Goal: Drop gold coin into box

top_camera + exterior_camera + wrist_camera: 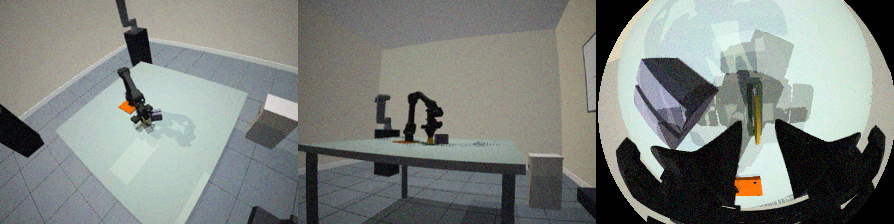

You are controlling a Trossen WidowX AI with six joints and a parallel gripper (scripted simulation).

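Right now the gold coin is 2 cm below my gripper tip.
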